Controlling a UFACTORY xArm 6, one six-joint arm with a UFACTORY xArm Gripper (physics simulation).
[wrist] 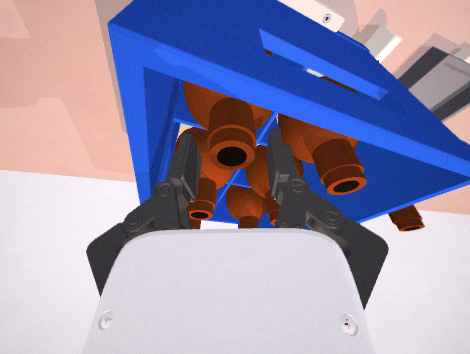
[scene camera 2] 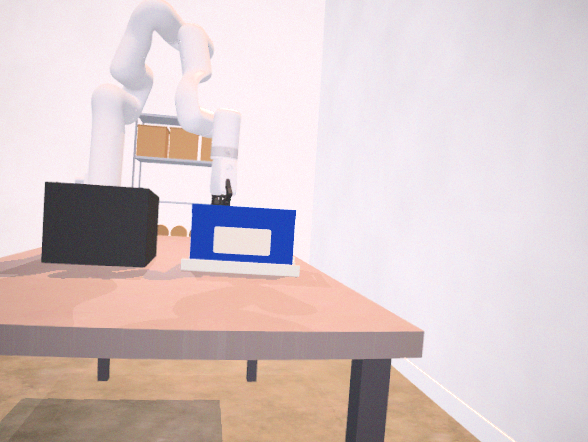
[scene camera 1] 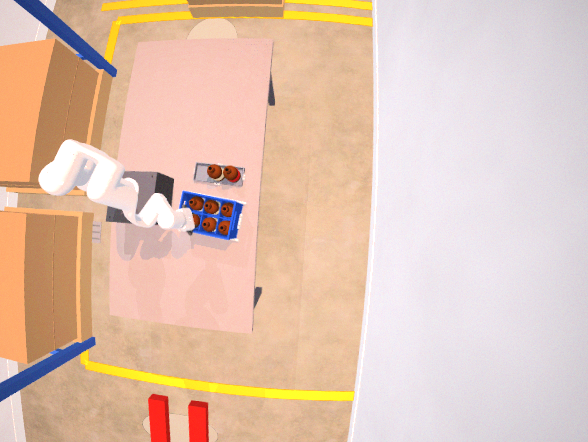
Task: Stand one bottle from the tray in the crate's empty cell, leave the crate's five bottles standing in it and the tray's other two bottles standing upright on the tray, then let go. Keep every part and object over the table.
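Places are measured from the arm's base along level axes (x ahead, y left, z up), in centimetres.
Where they show: gripper, fingertip midpoint: (wrist: 232, 144) (scene camera 1: 193, 220); arm's base, link origin: (scene camera 2: 103, 190).
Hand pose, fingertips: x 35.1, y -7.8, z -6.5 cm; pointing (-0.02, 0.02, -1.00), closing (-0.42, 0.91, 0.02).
Each offset is from my fingertips to the top centre of the thing. "spot": to the spot under its first point.
The blue crate @(dz +4.2, dx +7.0, dy +3.8 cm) (scene camera 1: 215, 235) (scene camera 2: 202, 235) (wrist: 200, 30) holds a brown bottle in each cell in scene camera 1, and those that show look upright. My gripper (scene camera 2: 221, 201) (wrist: 232, 144) is open over the crate's near left corner cell. Its fingers stand apart on either side of the neck of the bottle @(dz +3.0, dx -1.9, dy -0.7 cm) (wrist: 231, 117) in that cell, with a gap on both sides. In scene camera 1 the gripper partly hides this bottle (scene camera 1: 195, 221). Two brown bottles @(dz +2.7, dx +4.2, dy +26.3 cm) (scene camera 1: 214, 172) @(dz +2.7, dx +12.6, dy +27.1 cm) (scene camera 1: 231, 173) stand on the grey tray @(spot: dz -12.7, dx -6.0, dy +25.7 cm) (scene camera 1: 201, 172). The crate's wall hides the bottles in scene camera 2.
A large black box (scene camera 1: 142, 187) (scene camera 2: 95, 225) stands left of the crate, near the arm's base. The tray lies just behind the crate. A neighbouring bottle @(dz +3.0, dx -1.5, dy +8.4 cm) (wrist: 340, 165) in the crate is close to the right finger. The pink table's right edge (scene camera 1: 256, 225) runs close beside the crate.
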